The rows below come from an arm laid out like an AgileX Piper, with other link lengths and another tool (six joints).
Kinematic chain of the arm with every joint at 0, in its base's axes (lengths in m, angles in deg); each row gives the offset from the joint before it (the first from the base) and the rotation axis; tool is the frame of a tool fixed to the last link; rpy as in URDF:
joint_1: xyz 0 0 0.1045 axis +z
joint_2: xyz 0 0 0 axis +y
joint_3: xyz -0.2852 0 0.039 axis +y
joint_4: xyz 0.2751 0 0.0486 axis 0.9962 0 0.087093
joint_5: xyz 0 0 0 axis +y
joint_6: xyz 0.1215 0 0.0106 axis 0.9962 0 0.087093
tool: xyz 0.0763 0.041 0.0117 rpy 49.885 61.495 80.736
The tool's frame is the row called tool.
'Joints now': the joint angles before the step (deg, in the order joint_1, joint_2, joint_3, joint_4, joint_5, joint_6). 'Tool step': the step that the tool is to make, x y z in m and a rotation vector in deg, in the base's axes. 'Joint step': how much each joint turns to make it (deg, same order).
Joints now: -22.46 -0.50 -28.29 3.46 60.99 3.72
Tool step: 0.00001 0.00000 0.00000 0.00 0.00 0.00
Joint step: 0.00 0.00 0.00 0.00 0.00 0.00
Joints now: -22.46 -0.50 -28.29 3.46 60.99 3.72
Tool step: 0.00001 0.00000 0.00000 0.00 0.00 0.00
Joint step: 0.00 0.00 0.00 0.00 0.00 0.00
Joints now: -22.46 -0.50 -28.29 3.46 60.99 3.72
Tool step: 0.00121 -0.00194 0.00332 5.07 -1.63 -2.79
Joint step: 0.00 0.01 0.00 -0.07 0.11 6.04
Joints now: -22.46 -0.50 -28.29 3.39 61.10 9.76
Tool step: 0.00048 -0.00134 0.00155 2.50 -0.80 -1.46
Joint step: -0.01 0.00 0.00 -0.10 0.06 3.05
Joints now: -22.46 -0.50 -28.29 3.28 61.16 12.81
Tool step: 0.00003 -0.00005 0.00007 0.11 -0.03 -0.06
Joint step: 0.00 0.01 0.00 0.00 0.00 0.13
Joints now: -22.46 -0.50 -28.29 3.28 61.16 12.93
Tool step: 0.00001 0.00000 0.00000 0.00 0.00 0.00
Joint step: 0.00 0.00 0.00 0.00 0.00 0.00
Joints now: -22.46 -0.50 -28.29 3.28 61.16 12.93
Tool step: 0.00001 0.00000 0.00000 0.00 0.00 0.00
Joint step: 0.00 0.00 0.00 0.00 0.00 0.00
